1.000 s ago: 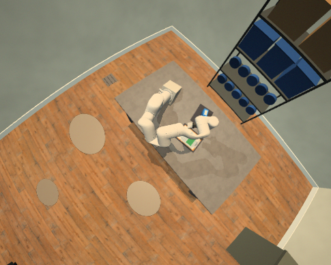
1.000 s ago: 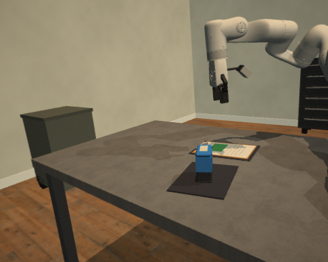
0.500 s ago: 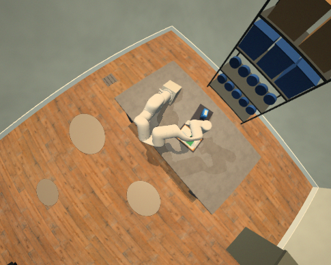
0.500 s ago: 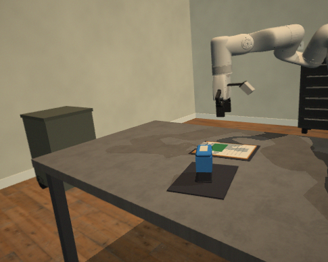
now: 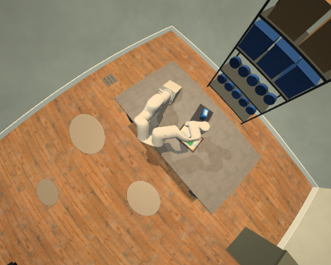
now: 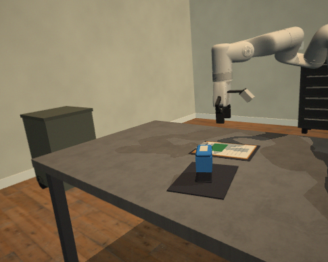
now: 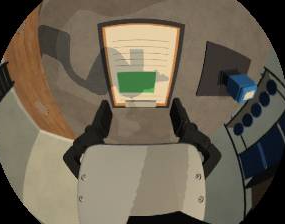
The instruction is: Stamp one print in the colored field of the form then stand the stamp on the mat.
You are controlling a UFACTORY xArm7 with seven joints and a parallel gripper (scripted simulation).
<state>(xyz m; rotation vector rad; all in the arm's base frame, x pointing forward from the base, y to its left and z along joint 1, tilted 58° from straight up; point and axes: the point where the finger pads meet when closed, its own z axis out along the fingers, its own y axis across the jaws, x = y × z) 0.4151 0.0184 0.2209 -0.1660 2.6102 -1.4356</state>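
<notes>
Now: the blue stamp 2 cm behind my hand, 28 cm to the left of it and 8 cm below it. From my hand the other things lie so: form: 1 cm ahead, 13 cm below; then mat: 2 cm behind, 28 cm to the left, 13 cm below.
</notes>
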